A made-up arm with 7 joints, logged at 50 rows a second.
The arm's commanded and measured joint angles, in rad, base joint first. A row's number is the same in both.
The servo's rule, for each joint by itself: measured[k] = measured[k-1] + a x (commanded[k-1-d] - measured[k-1]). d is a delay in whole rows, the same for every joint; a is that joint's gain. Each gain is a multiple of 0.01, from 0.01 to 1. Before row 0 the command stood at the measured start. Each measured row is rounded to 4 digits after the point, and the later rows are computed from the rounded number. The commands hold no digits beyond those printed.
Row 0, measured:
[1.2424, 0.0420, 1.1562, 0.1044, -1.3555, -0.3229, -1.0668]
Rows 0 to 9, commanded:
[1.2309, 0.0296, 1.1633, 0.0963, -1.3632, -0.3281, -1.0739]
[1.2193, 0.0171, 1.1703, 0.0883, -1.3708, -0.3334, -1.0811]
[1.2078, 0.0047, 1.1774, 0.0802, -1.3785, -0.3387, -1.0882]
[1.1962, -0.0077, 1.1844, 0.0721, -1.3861, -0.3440, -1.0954]
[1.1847, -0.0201, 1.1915, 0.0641, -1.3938, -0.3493, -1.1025]
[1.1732, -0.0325, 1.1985, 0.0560, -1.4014, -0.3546, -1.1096]
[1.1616, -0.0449, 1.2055, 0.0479, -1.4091, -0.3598, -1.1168]
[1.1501, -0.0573, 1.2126, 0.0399, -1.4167, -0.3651, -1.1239]
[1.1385, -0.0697, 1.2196, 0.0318, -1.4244, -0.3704, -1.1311]
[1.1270, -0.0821, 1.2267, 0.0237, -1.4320, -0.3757, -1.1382]
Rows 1 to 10, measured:
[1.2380, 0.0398, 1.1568, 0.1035, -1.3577, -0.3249, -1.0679]
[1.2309, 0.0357, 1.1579, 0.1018, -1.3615, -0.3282, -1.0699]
[1.2221, 0.0301, 1.1595, 0.0994, -1.3664, -0.3323, -1.0726]
[1.2123, 0.0233, 1.1615, 0.0964, -1.3721, -0.3369, -1.0760]
[1.2018, 0.0155, 1.1639, 0.0928, -1.3784, -0.3417, -1.0800]
[1.1909, 0.0069, 1.1667, 0.0888, -1.3851, -0.3467, -1.0844]
[1.1798, -0.0024, 1.1698, 0.0843, -1.3921, -0.3518, -1.0893]
[1.1685, -0.0123, 1.1732, 0.0794, -1.3992, -0.3570, -1.0945]
[1.1571, -0.0226, 1.1769, 0.0742, -1.4065, -0.3622, -1.1000]
[1.1457, -0.0333, 1.1809, 0.0686, -1.4139, -0.3675, -1.1057]
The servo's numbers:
d 0
a 0.38 0.18 0.08 0.11 0.29 0.39 0.15

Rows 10 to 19, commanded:
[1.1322, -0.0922, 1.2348, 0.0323, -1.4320, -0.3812, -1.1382]
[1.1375, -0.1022, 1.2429, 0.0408, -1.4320, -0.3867, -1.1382]
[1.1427, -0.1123, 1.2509, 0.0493, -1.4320, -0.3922, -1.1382]
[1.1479, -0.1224, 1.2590, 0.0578, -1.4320, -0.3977, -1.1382]
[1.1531, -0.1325, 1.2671, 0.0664, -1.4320, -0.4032, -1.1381]
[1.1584, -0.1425, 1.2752, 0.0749, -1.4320, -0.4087, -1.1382]
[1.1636, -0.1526, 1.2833, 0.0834, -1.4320, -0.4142, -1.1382]
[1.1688, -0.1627, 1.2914, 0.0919, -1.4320, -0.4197, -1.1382]
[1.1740, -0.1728, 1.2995, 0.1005, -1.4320, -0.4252, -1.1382]
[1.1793, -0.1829, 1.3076, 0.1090, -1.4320, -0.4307, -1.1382]
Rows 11 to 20, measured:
[1.1406, -0.0439, 1.1852, 0.0646, -1.4191, -0.3728, -1.1106]
[1.1394, -0.0544, 1.1898, 0.0620, -1.4228, -0.3782, -1.1147]
[1.1407, -0.0648, 1.1947, 0.0606, -1.4255, -0.3837, -1.1182]
[1.1434, -0.0752, 1.1998, 0.0603, -1.4274, -0.3892, -1.1212]
[1.1471, -0.0855, 1.2052, 0.0610, -1.4287, -0.3947, -1.1237]
[1.1514, -0.0958, 1.2108, 0.0625, -1.4297, -0.4002, -1.1259]
[1.1560, -0.1060, 1.2166, 0.0648, -1.4304, -0.4057, -1.1277]
[1.1609, -0.1162, 1.2226, 0.0678, -1.4309, -0.4112, -1.1293]
[1.1659, -0.1264, 1.2288, 0.0714, -1.4312, -0.4167, -1.1306]
[1.1710, -0.1366, 1.2351, 0.0755, -1.4314, -0.4222, -1.1317]

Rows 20 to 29, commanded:
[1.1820, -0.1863, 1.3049, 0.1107, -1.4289, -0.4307, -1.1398]
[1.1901, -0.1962, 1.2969, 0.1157, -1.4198, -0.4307, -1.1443]
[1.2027, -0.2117, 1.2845, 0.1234, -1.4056, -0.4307, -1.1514]
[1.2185, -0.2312, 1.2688, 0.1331, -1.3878, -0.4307, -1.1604]
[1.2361, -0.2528, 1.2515, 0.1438, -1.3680, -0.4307, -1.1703]
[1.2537, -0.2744, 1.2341, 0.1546, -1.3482, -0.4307, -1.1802]
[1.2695, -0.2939, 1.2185, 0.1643, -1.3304, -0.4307, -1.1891]
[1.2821, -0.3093, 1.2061, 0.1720, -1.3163, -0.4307, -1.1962]
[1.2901, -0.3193, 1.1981, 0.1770, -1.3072, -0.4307, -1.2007]
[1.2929, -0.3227, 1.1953, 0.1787, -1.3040, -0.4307, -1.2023]
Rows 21 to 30, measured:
[1.1752, -0.1455, 1.2407, 0.0794, -1.4307, -0.4255, -1.1329]
[1.1809, -0.1546, 1.2452, 0.0834, -1.4275, -0.4275, -1.1346]
[1.1892, -0.1649, 1.2483, 0.0878, -1.4211, -0.4287, -1.1371]
[1.2003, -0.1768, 1.2499, 0.0928, -1.4114, -0.4295, -1.1406]
[1.2139, -0.1905, 1.2500, 0.0984, -1.3988, -0.4300, -1.1451]
[1.2290, -0.2056, 1.2487, 0.1046, -1.3841, -0.4303, -1.1504]
[1.2444, -0.2215, 1.2463, 0.1112, -1.3685, -0.4305, -1.1562]
[1.2587, -0.2373, 1.2431, 0.1179, -1.3534, -0.4306, -1.1622]
[1.2706, -0.2521, 1.2395, 0.1244, -1.3400, -0.4306, -1.1680]
[1.2791, -0.2648, 1.2360, 0.1304, -1.3296, -0.4306, -1.1731]

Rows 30 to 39, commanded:
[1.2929, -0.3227, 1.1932, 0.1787, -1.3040, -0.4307, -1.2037]
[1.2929, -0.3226, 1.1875, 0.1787, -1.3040, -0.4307, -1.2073]
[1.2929, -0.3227, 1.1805, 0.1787, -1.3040, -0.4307, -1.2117]
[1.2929, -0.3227, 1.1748, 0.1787, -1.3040, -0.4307, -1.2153]
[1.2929, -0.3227, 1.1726, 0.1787, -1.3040, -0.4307, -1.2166]
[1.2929, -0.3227, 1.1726, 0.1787, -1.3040, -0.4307, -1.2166]
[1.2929, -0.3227, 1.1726, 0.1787, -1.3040, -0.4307, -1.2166]
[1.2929, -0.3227, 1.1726, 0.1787, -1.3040, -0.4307, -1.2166]
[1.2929, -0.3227, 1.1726, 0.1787, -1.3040, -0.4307, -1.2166]
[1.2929, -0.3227, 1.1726, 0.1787, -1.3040, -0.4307, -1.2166]
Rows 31 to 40, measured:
[1.2843, -0.2752, 1.2326, 0.1357, -1.3222, -0.4306, -1.1777]
[1.2876, -0.2837, 1.2290, 0.1404, -1.3169, -0.4306, -1.1821]
[1.2896, -0.2907, 1.2251, 0.1446, -1.3132, -0.4306, -1.1865]
[1.2909, -0.2965, 1.2211, 0.1484, -1.3105, -0.4306, -1.1908]
[1.2917, -0.3012, 1.2172, 0.1517, -1.3086, -0.4306, -1.1947]
[1.2922, -0.3051, 1.2136, 0.1547, -1.3073, -0.4306, -1.1980]
[1.2925, -0.3083, 1.2103, 0.1573, -1.3063, -0.4306, -1.2008]
[1.2927, -0.3109, 1.2073, 0.1597, -1.3056, -0.4306, -1.2032]
[1.2928, -0.3130, 1.2045, 0.1618, -1.3051, -0.4306, -1.2052]
[1.2928, -0.3147, 1.2019, 0.1637, -1.3048, -0.4306, -1.2069]

